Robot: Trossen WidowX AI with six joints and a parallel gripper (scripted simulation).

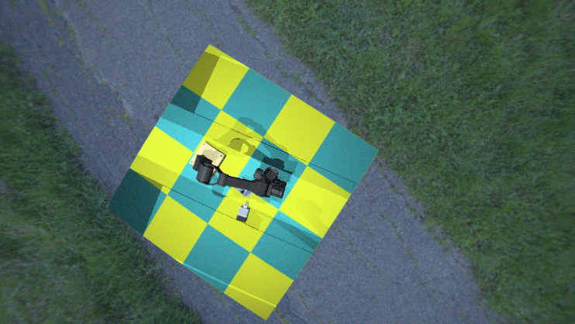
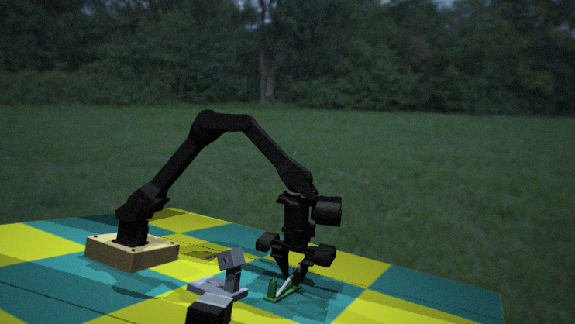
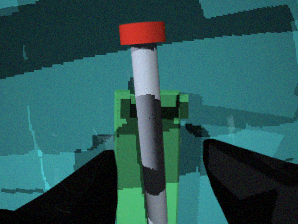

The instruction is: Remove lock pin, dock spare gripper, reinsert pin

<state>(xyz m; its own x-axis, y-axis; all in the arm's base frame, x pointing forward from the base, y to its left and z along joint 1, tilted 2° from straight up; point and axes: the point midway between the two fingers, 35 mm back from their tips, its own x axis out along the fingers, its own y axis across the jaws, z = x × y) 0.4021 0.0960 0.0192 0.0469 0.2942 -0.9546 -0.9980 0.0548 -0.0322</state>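
The green cradle lies 10 mm behind my gripper tip and 40 mm to the right of it. From my gripper tip the other things lie so: socket: 120 mm behind, 140 mm to the right, 30 mm above; spare gripper: 70 mm behind, 280 mm to the right.
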